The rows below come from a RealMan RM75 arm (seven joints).
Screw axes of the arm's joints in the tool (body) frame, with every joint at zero. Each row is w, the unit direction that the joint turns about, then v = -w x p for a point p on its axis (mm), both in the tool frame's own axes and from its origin. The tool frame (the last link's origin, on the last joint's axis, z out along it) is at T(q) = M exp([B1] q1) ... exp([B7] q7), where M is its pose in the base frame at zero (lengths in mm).
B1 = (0, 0, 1, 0, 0, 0)
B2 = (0, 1, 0, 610, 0, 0)
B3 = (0, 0, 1, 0, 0, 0)
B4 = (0, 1, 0, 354, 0, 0)
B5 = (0, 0, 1, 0, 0, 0)
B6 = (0, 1, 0, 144, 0, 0)
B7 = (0, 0, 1, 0, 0, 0)
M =
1 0 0 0
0 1 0 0
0 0 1 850.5
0 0 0 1
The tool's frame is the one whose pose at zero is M.
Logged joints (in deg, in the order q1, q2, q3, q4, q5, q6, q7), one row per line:
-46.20, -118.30, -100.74, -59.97, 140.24, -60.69, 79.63
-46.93, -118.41, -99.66, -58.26, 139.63, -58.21, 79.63
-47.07, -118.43, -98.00, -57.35, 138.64, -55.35, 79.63
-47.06, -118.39, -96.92, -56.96, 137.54, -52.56, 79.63
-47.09, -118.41, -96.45, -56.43, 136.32, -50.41, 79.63
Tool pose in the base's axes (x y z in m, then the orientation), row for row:
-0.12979, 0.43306, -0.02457, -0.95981, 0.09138, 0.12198, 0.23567
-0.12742, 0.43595, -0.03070, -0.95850, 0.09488, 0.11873, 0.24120
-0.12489, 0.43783, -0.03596, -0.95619, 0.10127, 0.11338, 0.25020
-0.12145, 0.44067, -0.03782, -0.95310, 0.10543, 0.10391, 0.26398
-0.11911, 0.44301, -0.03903, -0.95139, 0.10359, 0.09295, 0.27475
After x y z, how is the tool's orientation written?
As a quaternion, x y z w.
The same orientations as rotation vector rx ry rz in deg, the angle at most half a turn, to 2 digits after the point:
-150.85, 14.36, 19.17
-150.21, 14.87, 18.61
-149.15, 15.80, 17.69
-147.62, 16.33, 16.09
-146.55, 15.96, 14.32

